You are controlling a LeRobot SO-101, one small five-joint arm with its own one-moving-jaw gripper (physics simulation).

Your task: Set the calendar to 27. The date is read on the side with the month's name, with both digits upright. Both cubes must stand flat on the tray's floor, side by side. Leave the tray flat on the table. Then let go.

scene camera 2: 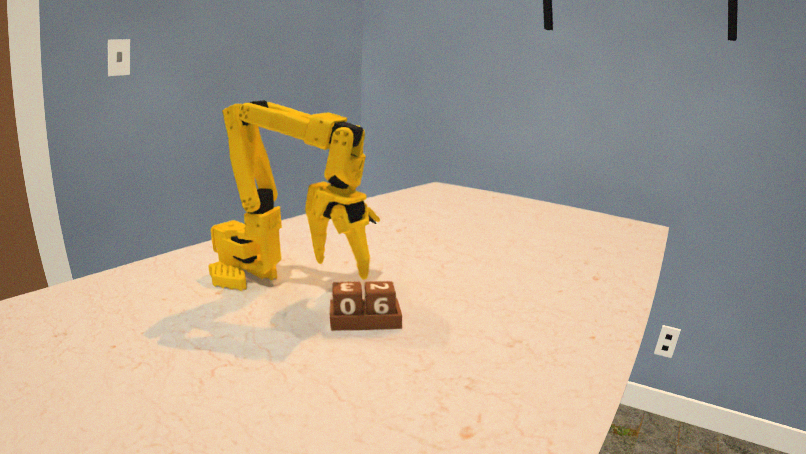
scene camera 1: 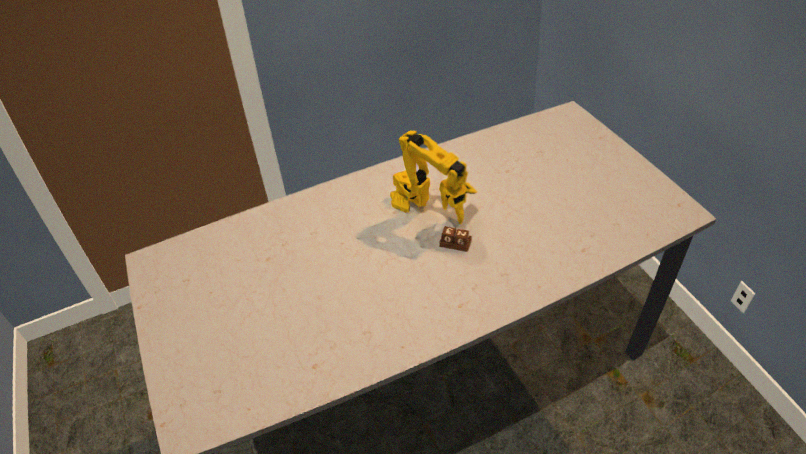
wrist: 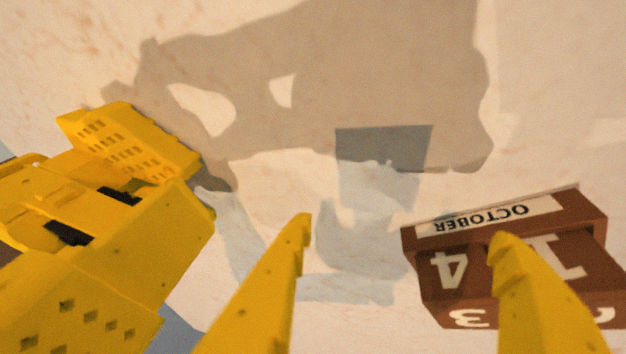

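Note:
The brown calendar tray (scene camera 1: 454, 247) (scene camera 2: 365, 322) (wrist: 590, 207) lies flat on the table, its OCTOBER side towards the robot's base. Two cubes stand in it side by side. One cube (scene camera 1: 447, 239) (scene camera 2: 347, 306) (wrist: 470, 315) has 3 on top, 0 on the side away from the month and 4 on the month side. The other cube (scene camera 1: 461, 241) (scene camera 2: 381, 306) (wrist: 600, 270) has 2 on top, 6 away from the month and what looks like 1 on the month side, partly hidden by a jaw. My gripper (scene camera 1: 452, 214) (scene camera 2: 342, 269) (wrist: 402, 225) is open and empty, above and behind the tray on its month side.
The yellow robot base (scene camera 1: 410, 191) (scene camera 2: 245, 248) (wrist: 175, 240) stands on the table (scene camera 1: 315, 304) (scene camera 2: 225, 394), beyond the month side of the tray and left of it in the scene views. The arm's shadow falls across the tabletop beside the tray.

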